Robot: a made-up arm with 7 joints. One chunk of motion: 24 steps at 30 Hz.
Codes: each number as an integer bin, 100 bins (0 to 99) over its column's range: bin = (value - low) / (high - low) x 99, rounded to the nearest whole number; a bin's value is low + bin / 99 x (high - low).
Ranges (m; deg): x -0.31..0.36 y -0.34..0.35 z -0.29..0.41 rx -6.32..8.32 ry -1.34..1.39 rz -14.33..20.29
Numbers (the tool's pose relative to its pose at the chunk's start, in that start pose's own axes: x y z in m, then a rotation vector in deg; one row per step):
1: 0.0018 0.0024 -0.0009 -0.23 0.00 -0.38
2: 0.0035 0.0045 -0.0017 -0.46 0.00 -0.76
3: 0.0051 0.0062 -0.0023 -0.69 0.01 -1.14
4: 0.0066 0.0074 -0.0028 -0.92 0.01 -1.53
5: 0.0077 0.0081 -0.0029 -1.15 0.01 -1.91
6: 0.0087 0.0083 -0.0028 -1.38 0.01 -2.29
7: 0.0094 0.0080 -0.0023 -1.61 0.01 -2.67
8: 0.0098 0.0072 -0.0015 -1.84 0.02 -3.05
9: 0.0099 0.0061 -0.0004 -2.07 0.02 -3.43
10: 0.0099 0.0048 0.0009 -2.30 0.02 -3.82
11: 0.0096 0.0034 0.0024 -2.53 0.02 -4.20
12: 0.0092 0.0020 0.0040 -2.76 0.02 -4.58
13: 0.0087 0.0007 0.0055 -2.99 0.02 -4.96
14: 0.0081 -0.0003 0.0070 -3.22 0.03 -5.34
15: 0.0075 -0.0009 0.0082 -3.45 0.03 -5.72
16: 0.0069 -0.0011 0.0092 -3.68 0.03 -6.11
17: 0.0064 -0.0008 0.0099 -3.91 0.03 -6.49
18: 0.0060 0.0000 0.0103 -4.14 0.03 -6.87
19: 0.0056 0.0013 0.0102 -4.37 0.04 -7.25
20: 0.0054 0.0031 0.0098 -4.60 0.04 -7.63
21: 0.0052 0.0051 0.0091 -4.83 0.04 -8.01
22: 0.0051 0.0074 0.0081 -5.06 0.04 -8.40
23: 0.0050 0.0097 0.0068 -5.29 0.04 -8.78
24: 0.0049 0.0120 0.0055 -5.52 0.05 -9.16
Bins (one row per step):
1: 46 49 41 41 49 40
2: 46 49 41 40 49 39
3: 47 50 41 38 49 38
4: 47 50 41 37 49 37
5: 47 50 41 35 49 36
6: 47 50 41 33 49 34
7: 47 50 41 32 49 33
8: 47 50 41 30 49 32
9: 47 50 41 29 49 31
10: 47 49 41 27 49 30
11: 47 49 41 26 49 29
12: 47 49 42 24 49 28
13: 47 49 42 23 49 27
14: 47 49 42 21 50 26
15: 47 49 42 19 50 25
16: 47 49 42 18 50 24
17: 47 49 42 16 50 22
18: 47 49 42 15 50 21
19: 47 49 42 13 50 20
20: 47 49 42 12 50 19
21: 47 50 42 10 50 18
22: 47 50 42 9 50 17
23: 47 50 42 7 50 16
24: 47 51 42 5 50 15

